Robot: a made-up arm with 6 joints. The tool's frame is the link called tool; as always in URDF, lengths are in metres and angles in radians.
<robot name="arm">
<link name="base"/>
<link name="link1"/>
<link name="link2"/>
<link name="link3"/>
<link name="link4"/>
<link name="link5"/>
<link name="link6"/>
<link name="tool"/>
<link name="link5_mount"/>
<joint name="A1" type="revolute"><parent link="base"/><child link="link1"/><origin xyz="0.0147 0.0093 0.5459" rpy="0 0 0"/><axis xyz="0 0 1"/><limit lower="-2.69" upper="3.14"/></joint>
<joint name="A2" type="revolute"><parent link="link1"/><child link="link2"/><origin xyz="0.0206 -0.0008 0.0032" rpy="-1.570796 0 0"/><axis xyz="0 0 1"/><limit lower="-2.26" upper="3.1"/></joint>
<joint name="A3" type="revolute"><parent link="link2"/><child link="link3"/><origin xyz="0.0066 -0.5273 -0.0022" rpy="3.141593 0 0"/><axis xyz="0 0 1"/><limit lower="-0.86" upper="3.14"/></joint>
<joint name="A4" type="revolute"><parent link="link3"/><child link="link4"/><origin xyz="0.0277 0.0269 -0.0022" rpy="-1.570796 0 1.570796"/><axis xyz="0 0 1"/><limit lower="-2.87" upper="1.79"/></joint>
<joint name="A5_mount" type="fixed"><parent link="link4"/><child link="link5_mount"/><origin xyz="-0.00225 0.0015 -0.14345" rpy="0 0 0"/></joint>
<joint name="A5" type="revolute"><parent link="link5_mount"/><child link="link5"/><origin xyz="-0.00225 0.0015 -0.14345" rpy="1.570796 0 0"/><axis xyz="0 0 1"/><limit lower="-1.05" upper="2.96"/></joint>
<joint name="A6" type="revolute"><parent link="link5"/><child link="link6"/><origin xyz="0.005 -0.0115 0.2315" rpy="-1.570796 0 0"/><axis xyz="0 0 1"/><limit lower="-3.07" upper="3.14"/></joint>
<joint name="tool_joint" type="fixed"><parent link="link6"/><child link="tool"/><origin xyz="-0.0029 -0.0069 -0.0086" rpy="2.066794 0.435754 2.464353"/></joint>
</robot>
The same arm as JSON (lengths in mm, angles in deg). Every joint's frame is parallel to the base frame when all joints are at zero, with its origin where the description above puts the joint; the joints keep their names.
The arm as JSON. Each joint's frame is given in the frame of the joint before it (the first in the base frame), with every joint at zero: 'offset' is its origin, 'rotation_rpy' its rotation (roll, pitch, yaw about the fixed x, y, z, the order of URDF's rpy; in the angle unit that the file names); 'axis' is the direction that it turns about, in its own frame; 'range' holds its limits. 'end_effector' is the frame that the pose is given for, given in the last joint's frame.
{"length_unit": "mm", "angle_unit": "deg", "chain": [
  {"id": "A1", "offset": [14.7, 9.3, 545.9], "rotation_rpy": [0.0, 0.0, 0.0], "axis": [0.0, 0.0, 1.0], "range": [-154.13, 179.91]},
  {"id": "A2", "offset": [20.6, -0.8, 3.2], "rotation_rpy": [0.0, 0.0, 0.0], "axis": [0.0, 1.0, 0.0], "range": [-129.49, 177.62]},
  {"id": "A3", "offset": [6.6, -2.2, 527.3], "rotation_rpy": [0.0, 0.0, 0.0], "axis": [0.0, -1.0, 0.0], "range": [-49.27, 179.91]},
  {"id": "A4", "offset": [27.7, 2.2, 26.9], "rotation_rpy": [0.0, 0.0, 0.0], "axis": [-1.0, 0.0, 0.0], "range": [-164.44, 102.56]},
  {"id": "A5", "offset": [286.9, 3.0, -4.5], "rotation_rpy": [0.0, 0.0, 0.0], "axis": [0.0, -1.0, 0.0], "range": [-60.16, 169.6]},
  {"id": "A6", "offset": [11.5, -231.5, 5.0], "rotation_rpy": [0.0, 0.0, 0.0], "axis": [-1.0, 0.0, 0.0], "range": [-175.9, 179.91]}
], "end_effector": {"offset": [8.6, -6.9, -2.9], "rotation_rpy": [0.72, 44.95, 53.39]}}

